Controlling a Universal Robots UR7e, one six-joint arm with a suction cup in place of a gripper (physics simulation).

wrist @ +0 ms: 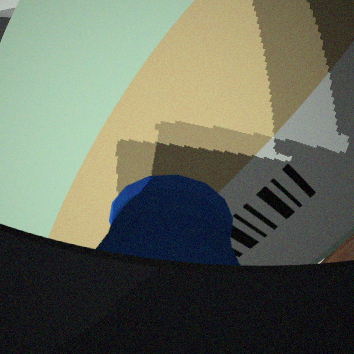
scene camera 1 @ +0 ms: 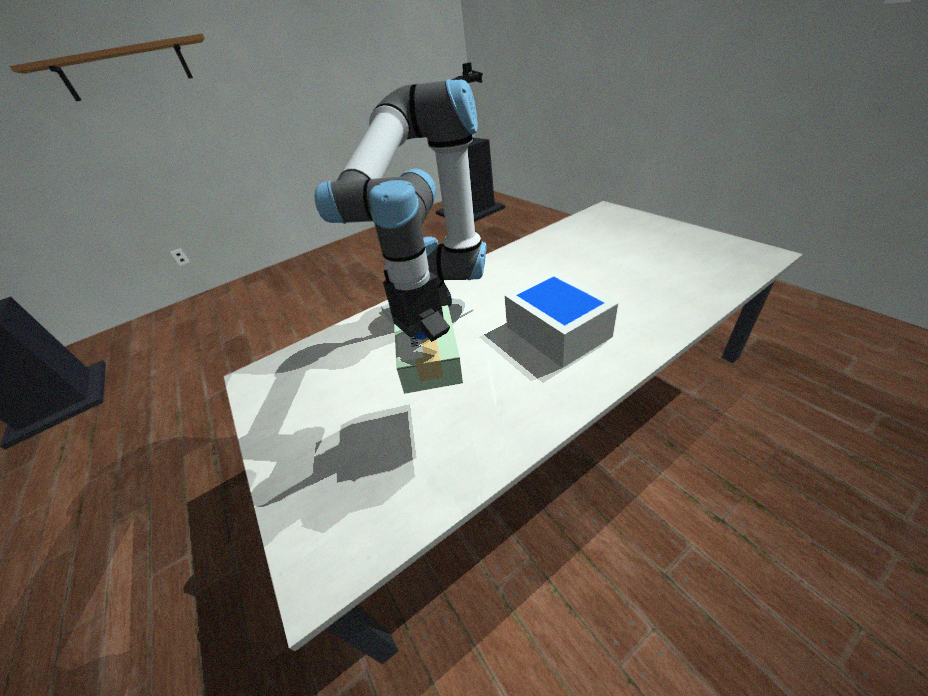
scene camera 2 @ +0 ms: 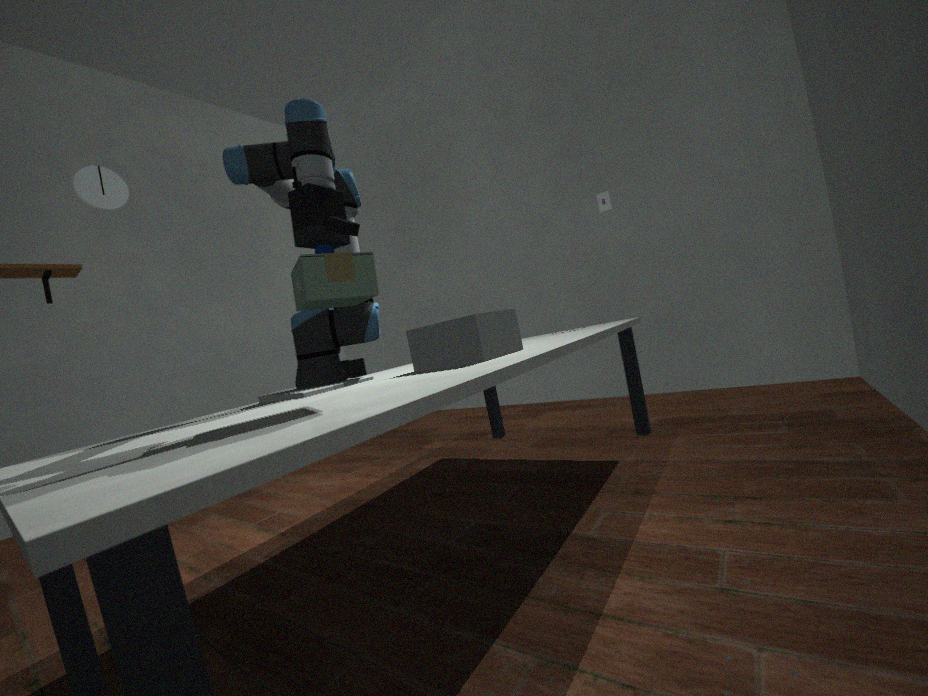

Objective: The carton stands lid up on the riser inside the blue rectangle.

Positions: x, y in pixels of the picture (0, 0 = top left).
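Carton in the wrist view [249, 104]. Carton, same spot: [scene camera 2: 329, 280] and [scene camera 1: 421, 380]. Riser, same spot: [scene camera 2: 480, 337] and [scene camera 1: 564, 351]; in the wrist view, out of frame.
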